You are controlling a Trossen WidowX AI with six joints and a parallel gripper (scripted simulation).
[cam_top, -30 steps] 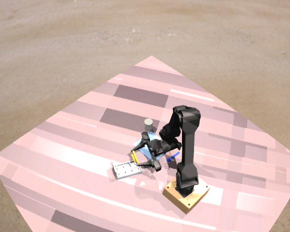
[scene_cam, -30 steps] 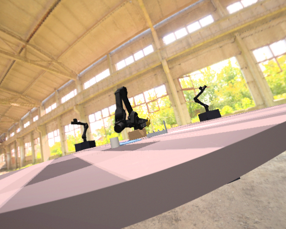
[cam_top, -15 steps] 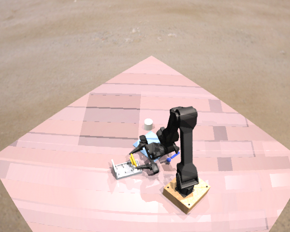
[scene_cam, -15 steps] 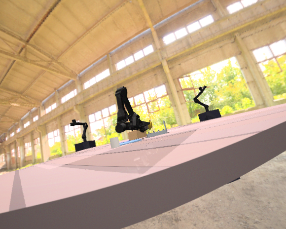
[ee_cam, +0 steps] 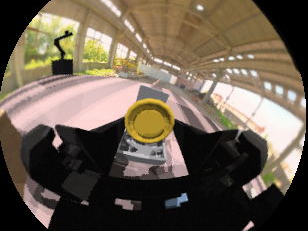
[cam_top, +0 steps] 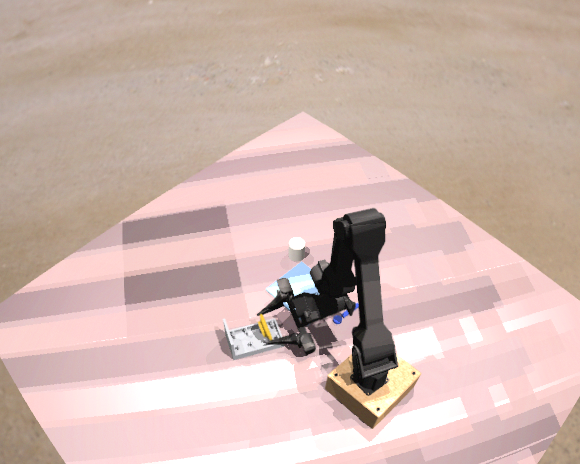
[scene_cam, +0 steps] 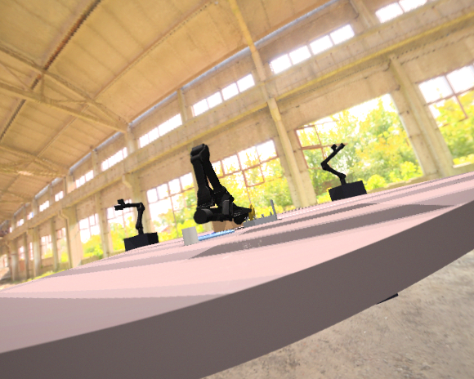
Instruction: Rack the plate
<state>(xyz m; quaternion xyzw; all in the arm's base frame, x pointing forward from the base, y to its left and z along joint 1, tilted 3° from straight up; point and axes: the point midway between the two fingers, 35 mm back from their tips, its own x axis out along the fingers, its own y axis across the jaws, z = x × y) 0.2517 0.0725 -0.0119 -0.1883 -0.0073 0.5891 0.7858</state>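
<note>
Right now my gripper tip is 10 mm to the left of the yellow plate. From my gripper tip the other things lie so: dish rack 30 mm below, 20 mm to the left, 10 mm ahead; blue spoon 200 mm to the right, 70 mm behind, 50 mm below; cup 220 mm to the right, 160 mm ahead, 30 mm below.
</note>
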